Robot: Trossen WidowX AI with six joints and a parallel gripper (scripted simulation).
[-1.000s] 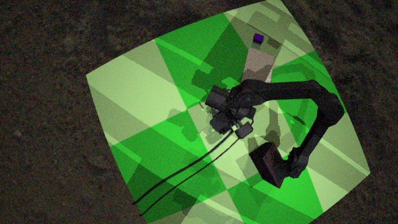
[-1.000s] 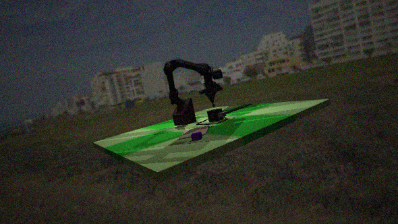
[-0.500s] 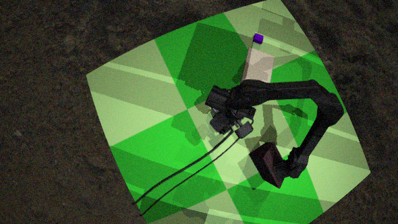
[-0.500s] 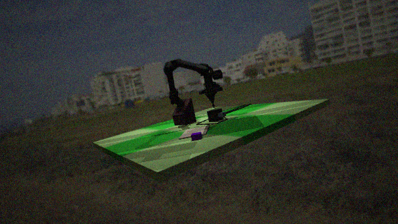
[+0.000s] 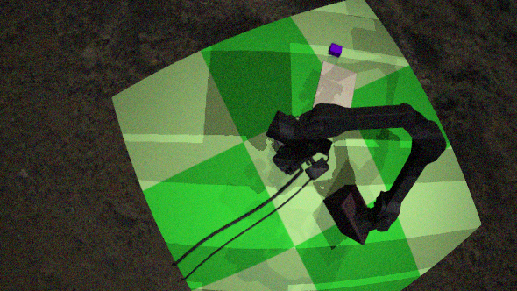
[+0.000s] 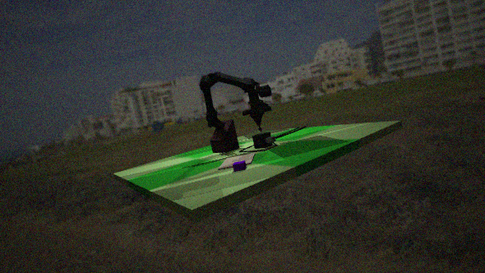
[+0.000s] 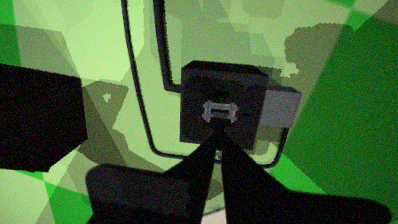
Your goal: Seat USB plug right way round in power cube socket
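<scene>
Right now the usb plug is 2 cm below my gripper tip. Round my gripper tip: purple cube (37 cm to the right, 32 cm ahead, 11 cm below); then silver-framed socket (6 cm below); then pale flat sheet (28 cm to the right, 16 cm ahead, 12 cm below).
</scene>
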